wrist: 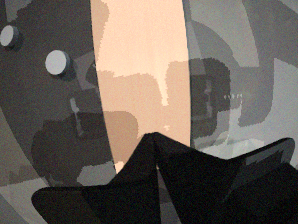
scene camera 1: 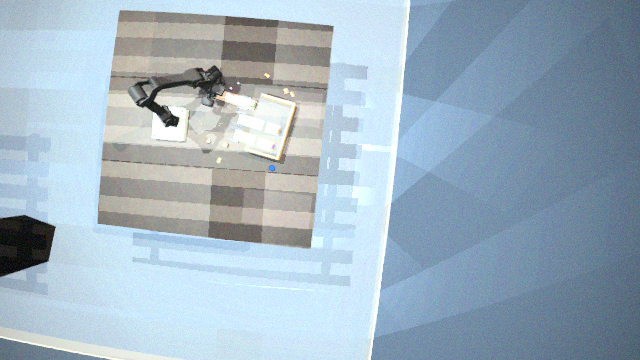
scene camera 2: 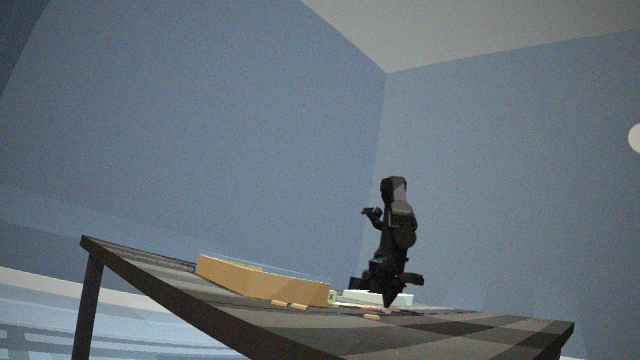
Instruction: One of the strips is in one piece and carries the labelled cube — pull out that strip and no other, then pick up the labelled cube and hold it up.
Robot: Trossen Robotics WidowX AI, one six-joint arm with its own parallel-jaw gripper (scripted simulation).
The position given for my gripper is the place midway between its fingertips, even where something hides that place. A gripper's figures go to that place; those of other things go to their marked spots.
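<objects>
My gripper [wrist: 151,139] is 10 cm from the lens, and there's a strip [wrist: 142,63] that's 9 cm from the lens.
</objects>
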